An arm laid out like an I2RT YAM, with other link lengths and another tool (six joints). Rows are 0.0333 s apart.
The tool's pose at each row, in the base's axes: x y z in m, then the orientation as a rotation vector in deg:
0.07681 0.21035 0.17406 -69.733 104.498 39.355
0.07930 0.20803 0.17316 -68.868 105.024 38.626
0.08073 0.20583 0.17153 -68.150 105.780 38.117
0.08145 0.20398 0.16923 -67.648 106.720 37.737
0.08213 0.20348 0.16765 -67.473 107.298 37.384
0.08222 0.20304 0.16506 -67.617 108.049 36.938
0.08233 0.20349 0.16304 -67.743 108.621 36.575
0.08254 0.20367 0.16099 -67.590 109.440 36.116
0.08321 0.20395 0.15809 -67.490 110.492 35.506
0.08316 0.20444 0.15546 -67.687 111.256 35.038
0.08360 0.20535 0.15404 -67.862 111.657 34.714
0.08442 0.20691 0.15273 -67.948 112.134 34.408
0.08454 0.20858 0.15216 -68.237 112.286 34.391
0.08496 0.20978 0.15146 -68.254 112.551 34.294
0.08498 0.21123 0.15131 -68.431 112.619 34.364
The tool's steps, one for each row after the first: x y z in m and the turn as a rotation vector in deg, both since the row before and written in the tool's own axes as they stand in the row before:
0.00138 -0.00319 -0.00055 0.906 0.128 0.412
0.00215 -0.00219 -0.00039 0.661 0.332 0.553
0.00269 -0.00142 0.00002 0.446 0.555 0.597
0.00142 -0.00083 0.00070 0.286 0.434 0.257
0.00238 -0.00028 0.00109 0.175 0.743 0.157
0.00144 0.00008 0.00149 0.139 0.580 0.103
0.00156 -0.00012 0.00135 0.319 0.657 0.336
0.00208 -0.00050 0.00209 0.371 0.897 0.376
0.00191 0.00024 0.00186 0.153 0.787 0.129
0.00055 0.00001 0.00165 0.099 0.465 0.005
0.00000 -0.00003 0.00220 0.119 0.478 0.095
-0.00047 0.00065 0.00157 -0.141 0.259 -0.075
-0.00021 0.00017 0.00143 0.030 0.235 0.094
-0.00067 0.00064 0.00112 -0.139 0.122 -0.032

